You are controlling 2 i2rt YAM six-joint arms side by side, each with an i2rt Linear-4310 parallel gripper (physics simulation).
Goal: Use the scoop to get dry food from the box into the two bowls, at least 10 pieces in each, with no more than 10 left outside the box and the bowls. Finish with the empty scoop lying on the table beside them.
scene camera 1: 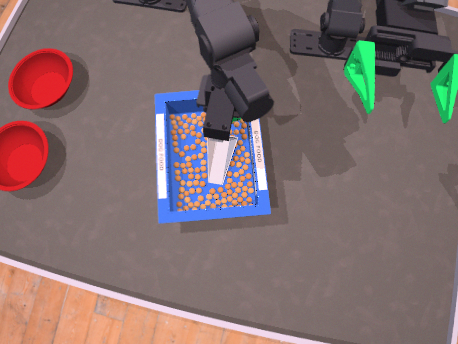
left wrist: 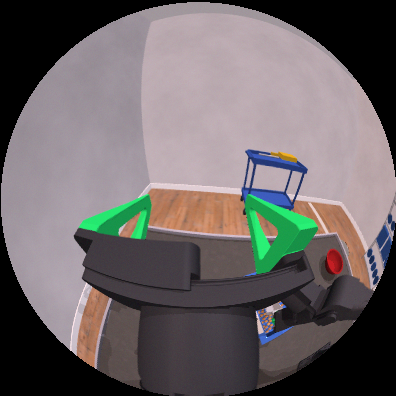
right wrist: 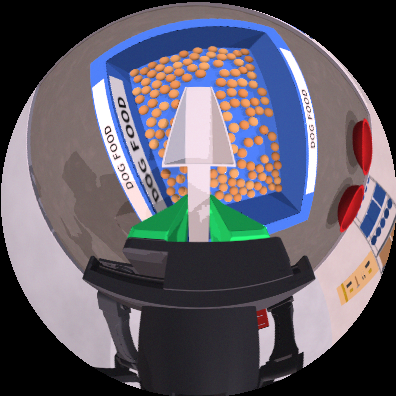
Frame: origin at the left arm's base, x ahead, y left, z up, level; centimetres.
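Seen in the pictures: left gripper, fingertip midpoint: [scene camera 1: 409,116] [left wrist: 197,199]; right gripper, fingertip midpoint: [left wrist: 274,319] [right wrist: 198,199]; left arm's base, link origin: [scene camera 1: 330,46] [right wrist: 126,268].
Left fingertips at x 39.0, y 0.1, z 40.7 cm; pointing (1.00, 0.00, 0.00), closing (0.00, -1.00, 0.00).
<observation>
Offsets run from my left fingertips to a thing's top centre. "*": to the spot under its first point.
The blue dog food box @(* dx +6.7, dy -23.0, dz -34.3 cm) [scene camera 1: 215,217] [right wrist: 200,24] stands mid-table with many orange pieces [scene camera 1: 179,204] [right wrist: 243,124] inside. My right gripper [right wrist: 198,199] is shut on the white scoop's handle. The scoop [scene camera 1: 219,162] [right wrist: 199,125] is over the inside of the box, with no pieces seen on it; whether it touches the food is unclear. Two red bowls, an upper bowl @(dx -21.4, dy -66.9, dz -35.4 cm) [scene camera 1: 41,78] and a lower bowl @(dx -2.3, dy -67.7, dz -35.4 cm) [scene camera 1: 20,156], stand to the left of the box and look empty. My left gripper [scene camera 1: 408,115] [left wrist: 197,199] is open and empty, far to the right of the box.
The right arm reaches over the box's top edge in scene camera 1 and hides part of it. The left arm is at the upper right. A pale table edge runs along the bottom. A blue cart [left wrist: 277,162] stands beyond the table in the left wrist view.
</observation>
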